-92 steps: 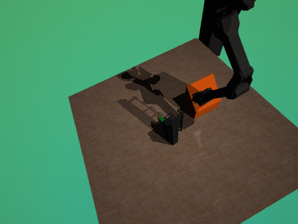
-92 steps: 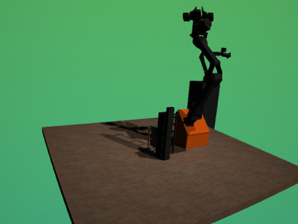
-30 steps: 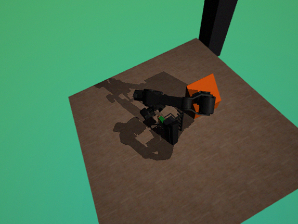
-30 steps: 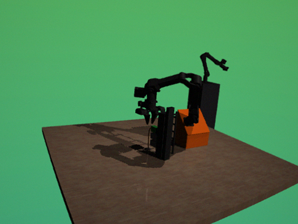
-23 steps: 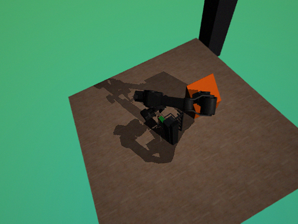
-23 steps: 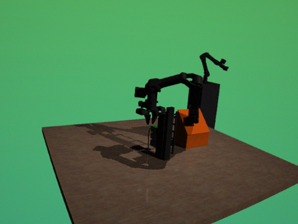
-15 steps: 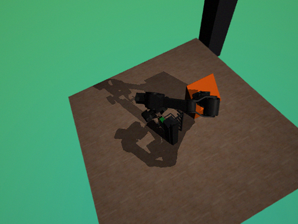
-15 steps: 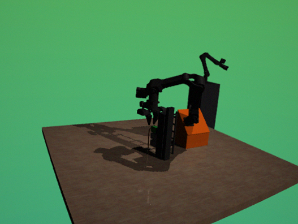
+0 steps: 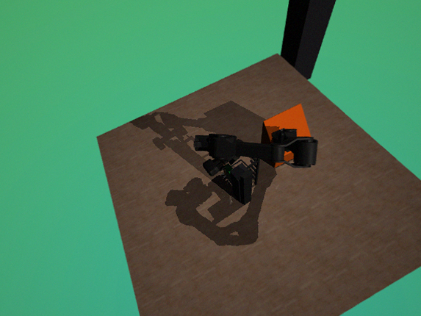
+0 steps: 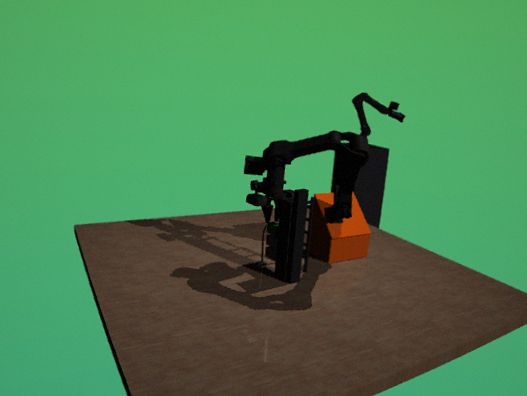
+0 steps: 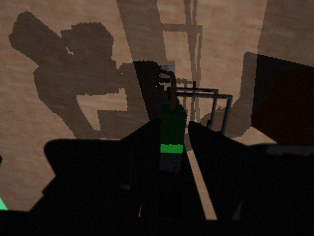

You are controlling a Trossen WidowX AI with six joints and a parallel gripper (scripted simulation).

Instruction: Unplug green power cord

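The green plug lies 1 cm behind my gripper tip, 3 cm to the left of it and 1 cm below it.
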